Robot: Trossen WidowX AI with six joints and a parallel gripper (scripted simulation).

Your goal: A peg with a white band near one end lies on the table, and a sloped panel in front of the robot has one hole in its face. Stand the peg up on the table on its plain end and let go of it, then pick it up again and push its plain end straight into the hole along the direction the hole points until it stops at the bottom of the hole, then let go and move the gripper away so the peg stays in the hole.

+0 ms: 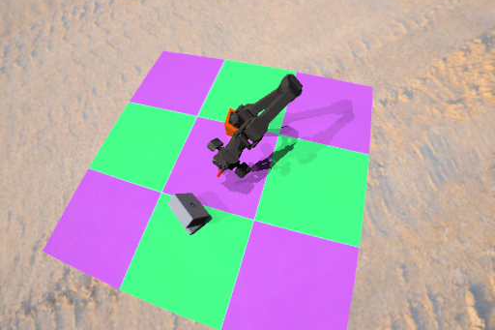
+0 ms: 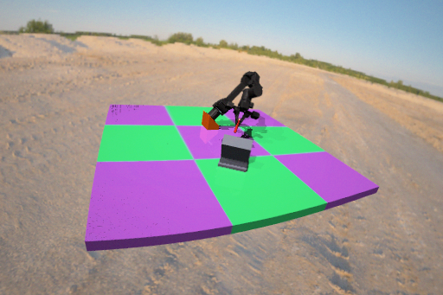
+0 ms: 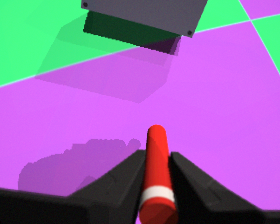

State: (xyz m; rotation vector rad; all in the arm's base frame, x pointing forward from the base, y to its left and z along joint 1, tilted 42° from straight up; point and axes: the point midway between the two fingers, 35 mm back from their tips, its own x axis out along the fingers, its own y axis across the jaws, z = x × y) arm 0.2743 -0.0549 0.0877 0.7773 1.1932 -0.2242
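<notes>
The grey sloped panel is 170 mm ahead of my gripper tip, 100 mm to the right of it and 50 mm below it. Round my gripper tip: peg: 10 mm to the left, 10 mm behind, 10 mm above.
</notes>
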